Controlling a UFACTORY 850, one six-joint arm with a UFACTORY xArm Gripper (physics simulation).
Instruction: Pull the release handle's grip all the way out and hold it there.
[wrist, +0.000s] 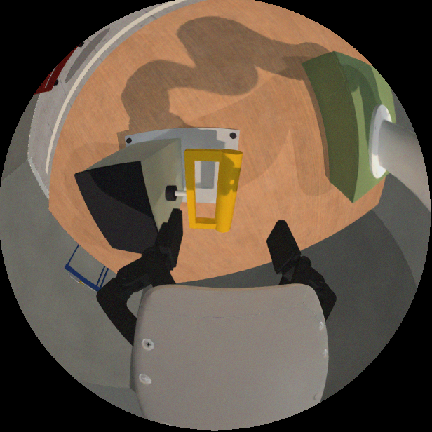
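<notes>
The release handle's yellow grip (228, 192) is a rectangular frame with a thick round bar on its right side. It stands just right of a box-shaped housing (162, 175) with a black face, joined by a short pale rod with a black collar (171, 193). The housing is on a grey base plate (210, 134) with dark bolts. My gripper (229, 226) is open, with nothing between its fingers. The left fingertip is close to the housing's lower right edge in the view, and the right fingertip is to the right of the grip. The grip's lower end shows just above the space between the fingertips.
A green block (337, 125) with the arm's white round base and pale link (407, 155) is at the right of the wooden table (270, 115). A blue frame (82, 277) is on the floor at the lower left. A red object (57, 72) is at the upper left.
</notes>
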